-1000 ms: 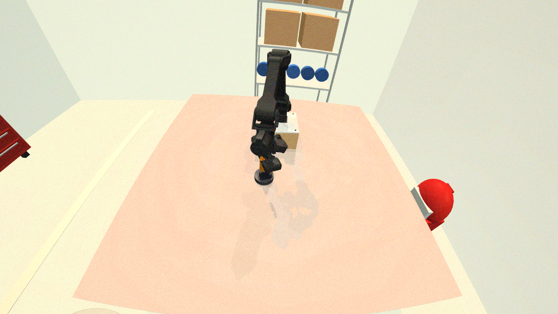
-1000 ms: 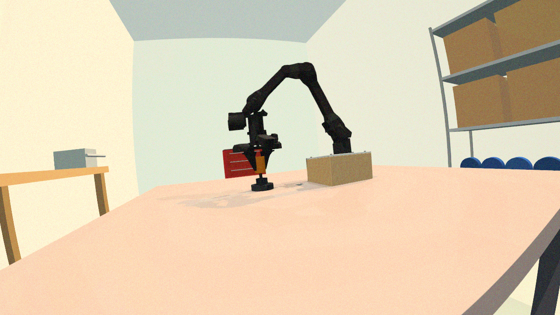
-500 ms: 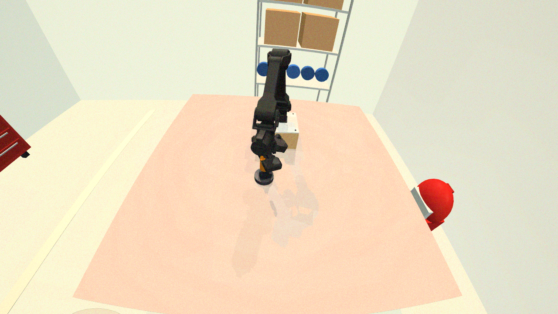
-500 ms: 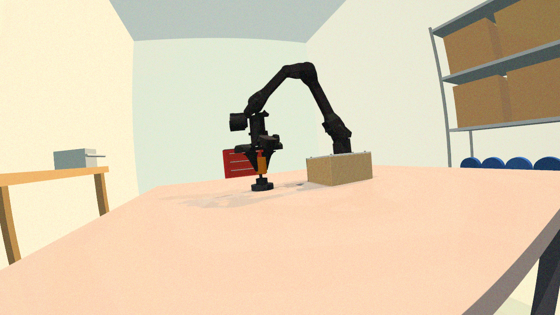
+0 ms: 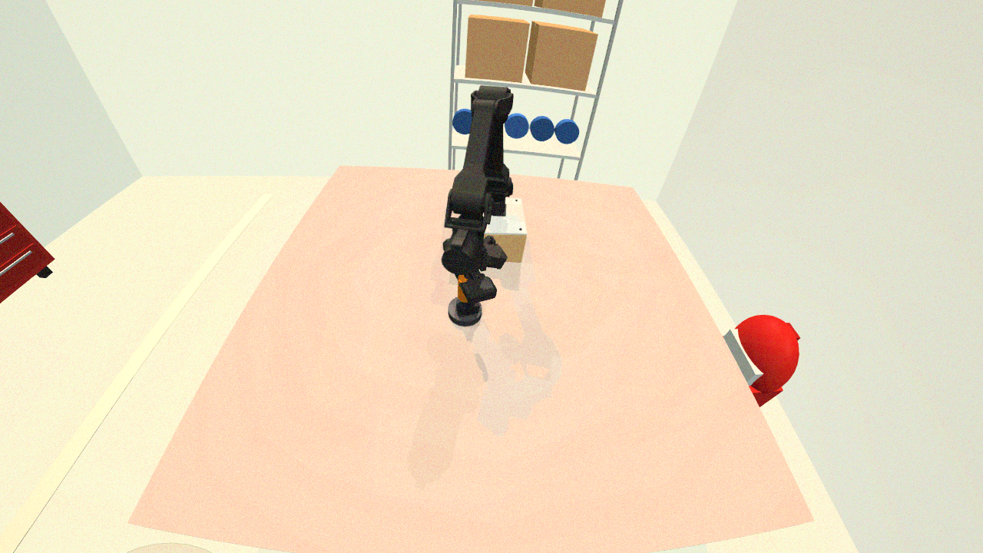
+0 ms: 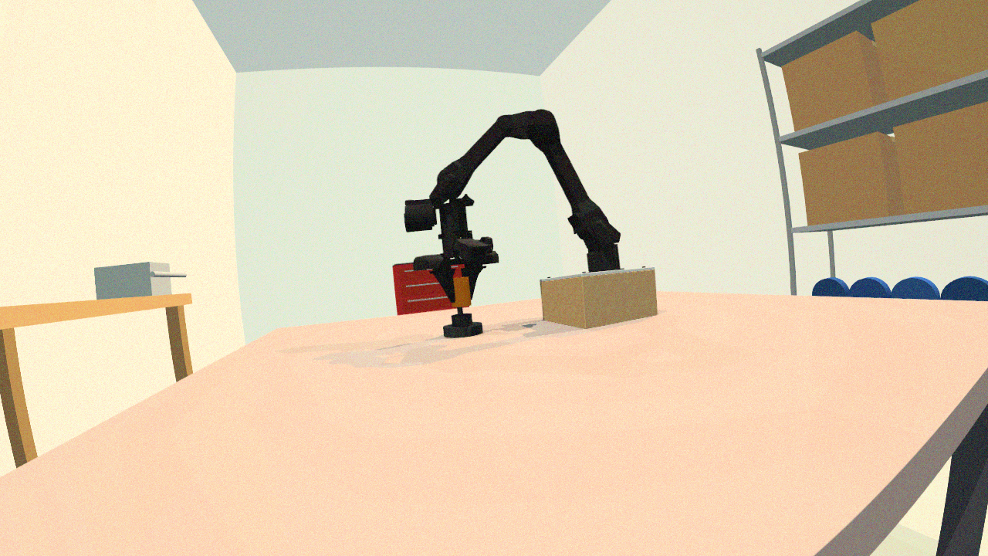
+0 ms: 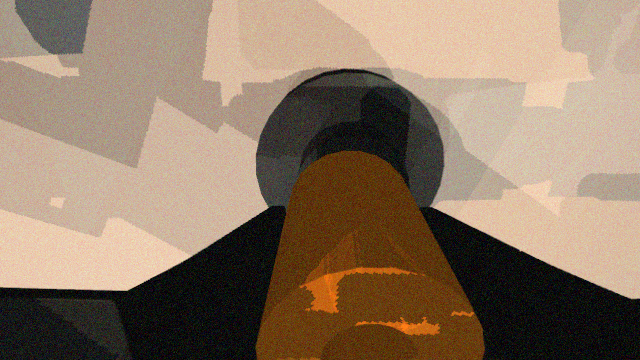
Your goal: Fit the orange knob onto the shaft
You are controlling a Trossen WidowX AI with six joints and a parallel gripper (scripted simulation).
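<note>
The orange knob lies 2 cm above my gripper tip. The rest, counted from my gripper tip: dark round pedestal 4 cm below.
</note>
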